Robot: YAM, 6 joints.
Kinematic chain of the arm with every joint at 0, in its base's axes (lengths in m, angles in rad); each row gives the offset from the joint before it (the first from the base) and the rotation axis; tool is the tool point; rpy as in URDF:
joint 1: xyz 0 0 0.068 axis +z
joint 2: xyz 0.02 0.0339 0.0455 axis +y
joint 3: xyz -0.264 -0.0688 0 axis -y
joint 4: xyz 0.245 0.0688 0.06 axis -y
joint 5: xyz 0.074 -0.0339 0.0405 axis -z
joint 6: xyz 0.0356 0 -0.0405 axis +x
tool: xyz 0 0 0 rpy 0 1.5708 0
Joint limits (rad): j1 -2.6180..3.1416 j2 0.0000..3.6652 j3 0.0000..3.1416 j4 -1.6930..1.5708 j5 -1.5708..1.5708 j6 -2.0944..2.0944
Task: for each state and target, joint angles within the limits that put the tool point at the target. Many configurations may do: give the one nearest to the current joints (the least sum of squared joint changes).
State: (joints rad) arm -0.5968 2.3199 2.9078 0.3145 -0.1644 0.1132
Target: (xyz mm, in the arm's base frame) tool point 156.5 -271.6 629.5
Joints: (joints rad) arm -1.0645 2.3380 3.1416 0.9206 -0.1457 0.1132
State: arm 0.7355 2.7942 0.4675 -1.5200 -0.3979 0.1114
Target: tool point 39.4 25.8 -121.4
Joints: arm 0.4507 3.3240 0.9803 -1.0791 -0.1711 0.1114
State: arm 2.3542 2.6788 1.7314 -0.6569 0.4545 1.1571
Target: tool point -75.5 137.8 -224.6
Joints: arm 2.1729 3.2782 1.3359 -0.6850 0.4608 1.1571
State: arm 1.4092 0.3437 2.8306 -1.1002 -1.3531 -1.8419
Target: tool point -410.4 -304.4 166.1
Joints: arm 0.7070 0.0000 3.0035 -1.2455 -1.4101 -1.8419
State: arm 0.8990 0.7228 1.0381 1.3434 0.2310 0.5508
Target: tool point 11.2 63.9 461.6
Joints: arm 1.3788 0.6560 0.7320 1.3638 -0.0337 0.5508
